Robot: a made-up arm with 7 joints.
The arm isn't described. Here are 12 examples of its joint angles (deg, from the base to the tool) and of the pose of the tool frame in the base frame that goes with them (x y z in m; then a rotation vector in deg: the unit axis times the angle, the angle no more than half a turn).
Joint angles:
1: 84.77 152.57 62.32 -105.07 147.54 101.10 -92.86
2: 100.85 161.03 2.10 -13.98 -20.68 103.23 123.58
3: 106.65 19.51 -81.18 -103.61 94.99 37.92 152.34
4: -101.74 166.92 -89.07 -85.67 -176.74 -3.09 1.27
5: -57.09 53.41 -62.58 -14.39 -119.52 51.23 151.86
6: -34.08 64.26 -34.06 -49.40 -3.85 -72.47 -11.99
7: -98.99 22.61 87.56 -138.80 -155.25 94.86 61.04
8: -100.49 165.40 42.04 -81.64 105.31 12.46 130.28
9: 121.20 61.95 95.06 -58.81 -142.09 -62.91 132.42
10: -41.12 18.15 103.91 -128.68 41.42 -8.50 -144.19
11: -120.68 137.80 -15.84 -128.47 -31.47 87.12 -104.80
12: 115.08 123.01 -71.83 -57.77 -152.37 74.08 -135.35
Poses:
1: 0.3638 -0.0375 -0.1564 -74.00 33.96 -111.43
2: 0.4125 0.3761 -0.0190 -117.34 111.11 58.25
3: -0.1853 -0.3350 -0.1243 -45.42 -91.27 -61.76
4: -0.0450 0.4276 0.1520 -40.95 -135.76 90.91
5: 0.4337 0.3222 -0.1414 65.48 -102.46 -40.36
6: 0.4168 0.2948 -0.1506 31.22 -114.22 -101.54
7: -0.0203 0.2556 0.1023 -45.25 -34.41 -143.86
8: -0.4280 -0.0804 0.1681 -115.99 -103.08 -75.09
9: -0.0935 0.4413 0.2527 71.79 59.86 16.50
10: -0.0227 0.3130 0.0204 133.72 2.73 54.86
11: -0.1056 -0.0253 0.2960 115.62 46.36 62.39
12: -0.1900 0.4570 0.1559 -20.68 60.19 2.42
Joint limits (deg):
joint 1: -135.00..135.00
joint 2: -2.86..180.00
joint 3: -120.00..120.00
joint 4: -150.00..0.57
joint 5: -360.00..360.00
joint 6: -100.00..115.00
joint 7: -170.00..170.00
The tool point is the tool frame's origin. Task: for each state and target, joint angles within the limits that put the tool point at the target. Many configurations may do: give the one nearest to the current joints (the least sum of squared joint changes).
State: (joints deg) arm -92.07 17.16 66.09 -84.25 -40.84 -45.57 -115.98
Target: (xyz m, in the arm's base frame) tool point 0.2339 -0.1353 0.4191
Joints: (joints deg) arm -119.70 -2.86 33.83 -68.16 -40.84 -45.57 -115.98
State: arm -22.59 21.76 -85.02 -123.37 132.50 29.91 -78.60
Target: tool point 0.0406 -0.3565 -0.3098
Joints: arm -18.06 -1.75 -92.30 -78.78 132.50 29.91 -78.60
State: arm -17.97 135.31 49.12 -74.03 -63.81 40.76 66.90
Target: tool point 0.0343 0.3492 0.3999
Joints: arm -25.45 110.75 56.18 -49.58 -63.81 40.76 66.90
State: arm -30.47 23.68 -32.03 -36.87 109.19 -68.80 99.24
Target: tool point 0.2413 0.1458 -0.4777
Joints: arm -13.66 25.58 -34.07 -27.04 109.19 -68.80 99.24
